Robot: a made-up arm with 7 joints.
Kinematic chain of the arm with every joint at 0, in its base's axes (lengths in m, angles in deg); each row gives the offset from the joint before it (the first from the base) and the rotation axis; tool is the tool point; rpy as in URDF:
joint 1: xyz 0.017 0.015 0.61 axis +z
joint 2: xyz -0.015 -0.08 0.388 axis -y
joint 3: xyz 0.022 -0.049 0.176 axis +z
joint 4: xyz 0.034 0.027 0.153 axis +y
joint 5: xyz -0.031 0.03 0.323 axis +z
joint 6: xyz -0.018 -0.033 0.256 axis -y
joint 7: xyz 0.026 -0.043 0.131 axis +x
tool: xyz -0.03 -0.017 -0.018 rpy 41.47 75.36 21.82
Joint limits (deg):
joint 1: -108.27..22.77
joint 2: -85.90..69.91
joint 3: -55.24..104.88
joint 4: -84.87..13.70
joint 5: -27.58..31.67
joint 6: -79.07..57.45
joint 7: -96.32..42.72
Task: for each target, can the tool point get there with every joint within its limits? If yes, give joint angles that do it. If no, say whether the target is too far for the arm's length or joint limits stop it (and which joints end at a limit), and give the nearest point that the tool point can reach.
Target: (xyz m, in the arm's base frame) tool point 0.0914 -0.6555 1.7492
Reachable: yes | joints -28.01 -24.43 89.85 -43.22 21.99 -17.34 -18.87
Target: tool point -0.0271 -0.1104 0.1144
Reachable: no: joint limits stop it (at a limit: joint 1, joint 2, joint 4, joint 5, joint 6, joint 7) | nearest point -0.3111 -0.2386 0.4822 | short by 0.482 m
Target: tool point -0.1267 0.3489 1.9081
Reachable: yes | joints -95.03 19.93 8.22 -5.78 -12.74 -63.24 21.09
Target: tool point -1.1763 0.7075 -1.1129
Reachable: no: too far | nearest point -0.5342 0.3349 0.4954 | short by 1.771 m
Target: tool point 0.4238 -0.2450 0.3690
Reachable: no: joint limits stop it (at a limit: joint 1, joint 2, joint 3, joint 4, joint 5, joint 6) | nearest point 0.5633 -0.5196 0.7418 | short by 0.484 m
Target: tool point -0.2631 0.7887 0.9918
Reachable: yes | joints -51.96 56.32 -42.36 -68.86 13.03 -38.55 -84.68
